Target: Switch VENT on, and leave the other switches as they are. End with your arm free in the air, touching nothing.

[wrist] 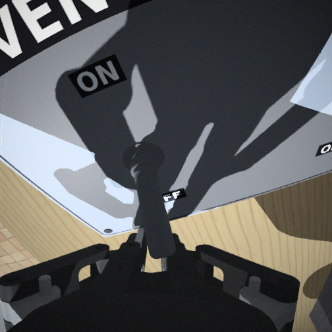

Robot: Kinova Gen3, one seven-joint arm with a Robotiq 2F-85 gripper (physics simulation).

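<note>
The VENT switch lever (152, 210) is a dark rod. It runs from its round base (143, 156) down the view, past the partly hidden OFF label (175, 194) and away from the ON label (97, 76). The large VENT label (47, 22) shows in part at the top left. My gripper (153, 238) is shut on the outer end of the lever, with its fingers on either side. The fingertips are partly hidden behind the lever.
The grey panel (35, 95) is largely in shadow, with a screw (108, 231) near its lower corner. Part of another switch's label (326, 149) shows at the right edge. A wooden surface (225, 220) lies beyond the panel's edge. A dark object (322, 310) stands at the bottom right.
</note>
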